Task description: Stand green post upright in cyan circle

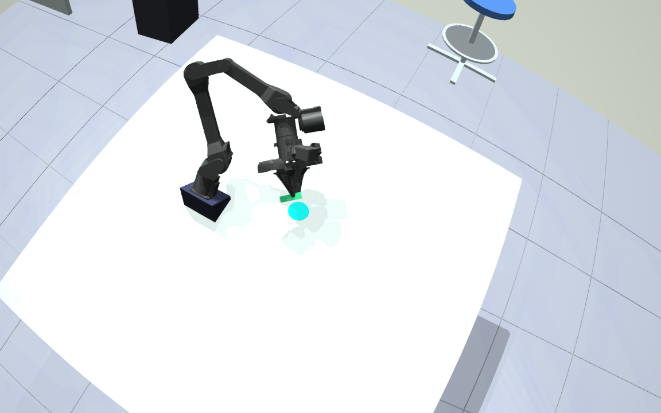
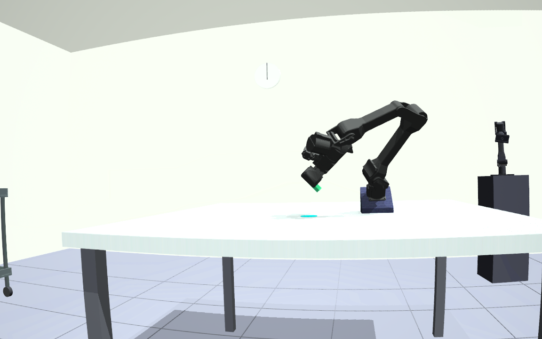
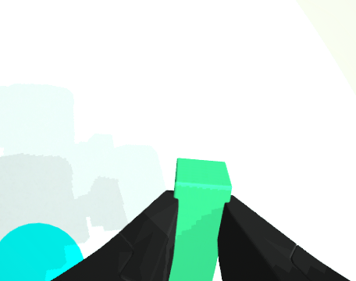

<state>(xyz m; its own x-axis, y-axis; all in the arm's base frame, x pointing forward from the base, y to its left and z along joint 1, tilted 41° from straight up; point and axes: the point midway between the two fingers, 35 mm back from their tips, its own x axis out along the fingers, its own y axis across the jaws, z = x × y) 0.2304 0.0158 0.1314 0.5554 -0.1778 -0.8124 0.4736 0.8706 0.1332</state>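
My gripper tip is 13 cm above the cyan circle and 3 cm to the right of it. The rest, counted from my gripper tip: green post (1 cm below, 1 cm behind).
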